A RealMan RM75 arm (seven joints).
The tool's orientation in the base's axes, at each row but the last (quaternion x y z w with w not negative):
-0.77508 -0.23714 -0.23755 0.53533
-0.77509 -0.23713 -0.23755 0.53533
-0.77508 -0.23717 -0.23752 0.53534
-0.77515 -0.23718 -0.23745 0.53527
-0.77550 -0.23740 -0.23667 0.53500
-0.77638 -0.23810 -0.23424 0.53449
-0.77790 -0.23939 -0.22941 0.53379
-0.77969 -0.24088 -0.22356 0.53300
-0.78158 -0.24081 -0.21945 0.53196
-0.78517 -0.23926 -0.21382 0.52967
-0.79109 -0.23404 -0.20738 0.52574
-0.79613 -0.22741 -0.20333 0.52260
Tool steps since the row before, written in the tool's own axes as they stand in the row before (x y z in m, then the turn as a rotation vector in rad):
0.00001 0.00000 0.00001 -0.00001 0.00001 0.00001
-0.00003 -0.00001 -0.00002 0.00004 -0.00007 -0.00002
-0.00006 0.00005 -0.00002 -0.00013 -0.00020 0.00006
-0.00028 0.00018 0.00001 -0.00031 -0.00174 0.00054
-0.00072 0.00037 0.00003 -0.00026 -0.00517 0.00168
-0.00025 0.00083 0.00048 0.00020 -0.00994 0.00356
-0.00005 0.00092 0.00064 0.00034 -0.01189 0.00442
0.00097 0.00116 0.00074 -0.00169 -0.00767 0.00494
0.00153 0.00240 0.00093 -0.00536 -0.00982 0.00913
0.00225 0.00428 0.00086 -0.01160 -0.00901 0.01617
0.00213 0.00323 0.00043 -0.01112 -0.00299 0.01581
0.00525 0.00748 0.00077 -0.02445 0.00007 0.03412
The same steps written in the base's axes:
0.00001 0.00001 0.00000 0.00000 0.00001 -0.00002
-0.00003 -0.00002 -0.00001 -0.00001 0.00001 0.00008
-0.00002 -0.00004 -0.00007 -0.00022 0.00010 0.00004
-0.00010 -0.00008 -0.00031 -0.00126 0.00102 0.00089
-0.00032 -0.00017 -0.00072 -0.00322 0.00318 0.00302
0.00037 0.00016 -0.00090 -0.00562 0.00651 0.00613
0.00059 0.00031 -0.00090 -0.00663 0.00795 0.00734
0.00154 0.00046 -0.00050 -0.00558 0.00683 0.00289
0.00275 0.00033 -0.00114 -0.00942 0.01091 0.00083
0.00443 -0.00025 -0.00210 -0.01331 0.01630 -0.00588
0.00365 -0.00037 -0.00131 -0.00941 0.01400 -0.00990
0.00864 -0.00112 -0.00287 -0.01692 0.02787 -0.02644

